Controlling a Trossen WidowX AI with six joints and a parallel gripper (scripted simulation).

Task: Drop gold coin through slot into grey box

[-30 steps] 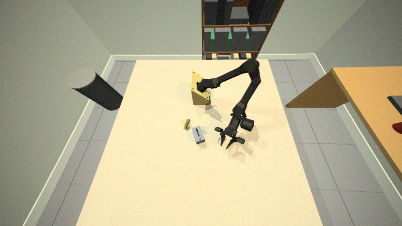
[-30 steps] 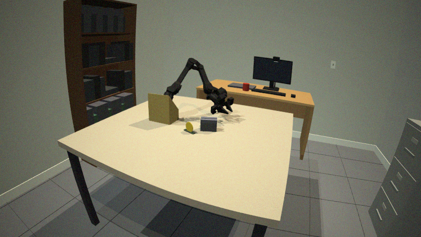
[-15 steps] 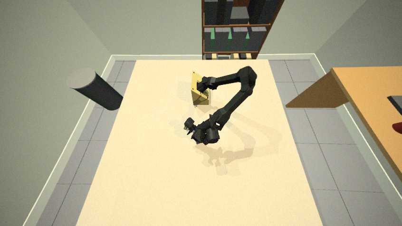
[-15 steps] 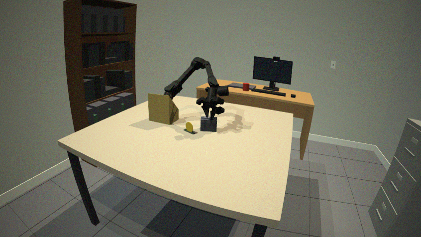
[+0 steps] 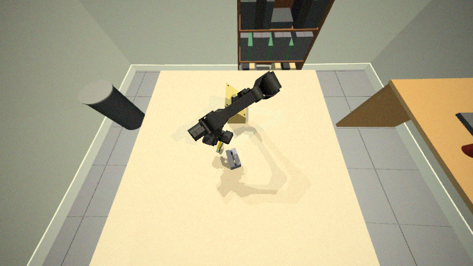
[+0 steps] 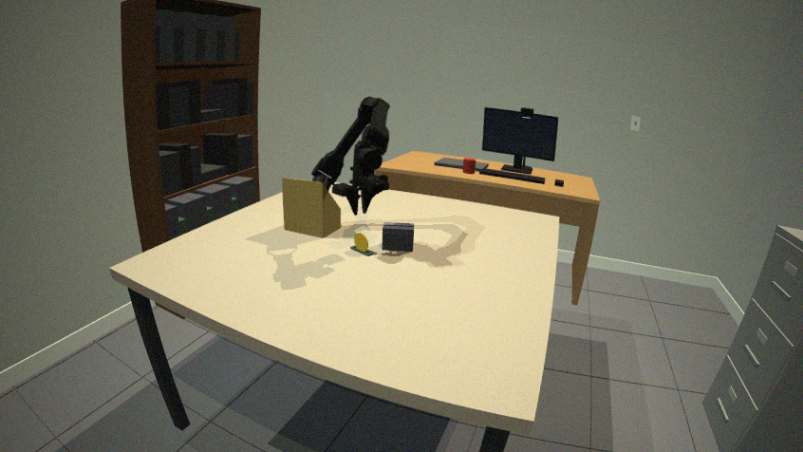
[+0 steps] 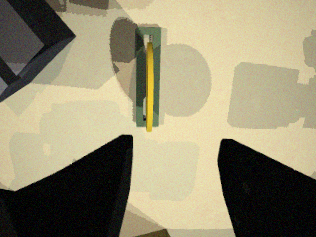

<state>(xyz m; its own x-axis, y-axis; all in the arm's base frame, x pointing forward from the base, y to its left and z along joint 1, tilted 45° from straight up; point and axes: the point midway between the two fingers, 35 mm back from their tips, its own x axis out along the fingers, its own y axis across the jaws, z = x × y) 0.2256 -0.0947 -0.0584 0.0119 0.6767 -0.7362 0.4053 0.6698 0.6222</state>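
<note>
Now: the gold coin 10 cm below my gripper tip and 1 cm to the left of it.
</note>
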